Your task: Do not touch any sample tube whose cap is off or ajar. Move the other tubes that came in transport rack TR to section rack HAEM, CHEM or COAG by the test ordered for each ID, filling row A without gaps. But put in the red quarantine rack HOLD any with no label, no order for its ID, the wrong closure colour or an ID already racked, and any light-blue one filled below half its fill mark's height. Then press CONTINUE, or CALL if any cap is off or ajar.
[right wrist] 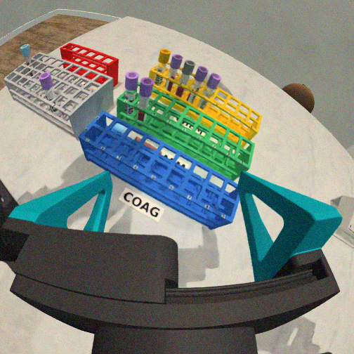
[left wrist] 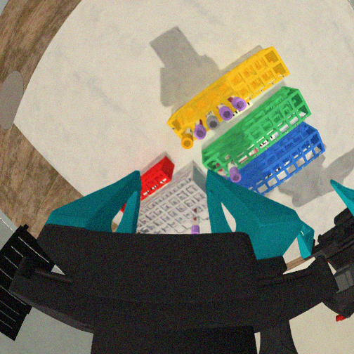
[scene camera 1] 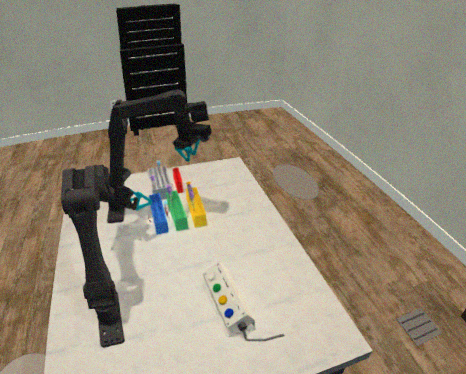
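Seen in the pictures: left gripper, fingertip midpoint: [scene camera 1: 190, 158]; right gripper, fingertip midpoint: [scene camera 1: 145, 199]; left arm's base at its link origin: [scene camera 1: 117, 208]; right arm's base at its link origin: [scene camera 1: 109, 318].
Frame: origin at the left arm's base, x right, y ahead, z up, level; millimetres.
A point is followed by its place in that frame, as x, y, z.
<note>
Grey transport rack TR [scene camera 1: 161, 182] {-160, 203, 9} [left wrist: 199, 175] [right wrist: 95, 107] holds a light-blue-capped tube [right wrist: 26, 50] and a purple-capped tube [right wrist: 46, 80] [left wrist: 195, 229]. The green rack [scene camera 1: 179, 218] {193, 268, 57} [right wrist: 215, 142] holds two purple-capped tubes at its left end in the right wrist view. The yellow rack [scene camera 1: 200, 217] {187, 349, 45} [left wrist: 200, 107] holds several tubes with orange, purple and grey caps. No upright tube shows in blue rack COAG [scene camera 1: 159, 215] {158, 191, 56} or red rack HOLD [scene camera 1: 178, 180] {-155, 284, 13} [left wrist: 161, 175]. My left gripper [scene camera 1: 187, 156] {10, 341, 213} [left wrist: 173, 177] is partly open, empty, above TR's end. My right gripper [scene camera 1: 149, 200] {127, 146, 115} [right wrist: 174, 178] is wide open, empty, beside the blue rack.
A COAG card [right wrist: 142, 204] lies before the blue rack. Light-blue and reddish patches show through that rack; what they are is unclear. A button box [scene camera 1: 237, 305] {650, 395, 78} with green, yellow and blue buttons and a cable lies nearer the front. A black slatted unit [scene camera 1: 153, 50] stands behind the table.
</note>
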